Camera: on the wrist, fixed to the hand. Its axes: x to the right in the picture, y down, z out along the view.
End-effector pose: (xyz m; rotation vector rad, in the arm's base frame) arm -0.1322 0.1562 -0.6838 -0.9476 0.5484 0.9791
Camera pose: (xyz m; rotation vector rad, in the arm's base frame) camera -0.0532 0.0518 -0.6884 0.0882 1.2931 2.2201
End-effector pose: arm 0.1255 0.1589 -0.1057 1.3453 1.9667 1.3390
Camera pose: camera 0.0136 0.1021 -0.1433 -2.4976 -0.5537 -0.8941
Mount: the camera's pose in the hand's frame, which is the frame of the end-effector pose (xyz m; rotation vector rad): -0.0056 -0.0913 -0.0938 0.3459 -0.1908 1.5819
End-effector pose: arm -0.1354 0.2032 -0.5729 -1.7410 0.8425 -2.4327
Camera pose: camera -0.1911 0.3209 -0.5585 -0.5777 1.0332 -1.1677
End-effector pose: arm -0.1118 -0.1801 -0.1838 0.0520 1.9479 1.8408
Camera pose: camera -0.1140 -0.2795 -0.2691 -1.6397 -1.5062 -1.3798
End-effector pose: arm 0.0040 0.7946 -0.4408 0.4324 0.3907 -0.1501
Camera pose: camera -0.0530 0.7537 -0.5515 0.9459 -0.2486 1.2876
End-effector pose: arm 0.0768 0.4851 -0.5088 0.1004 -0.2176 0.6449
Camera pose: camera 0.1437 0.4242 -0.6036 0.3298 -0.3514 2.2554
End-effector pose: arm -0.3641 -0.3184 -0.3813 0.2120 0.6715 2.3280
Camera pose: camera -0.3375 -0.3034 -0.5087 -0.9394 -0.5826 -2.0720
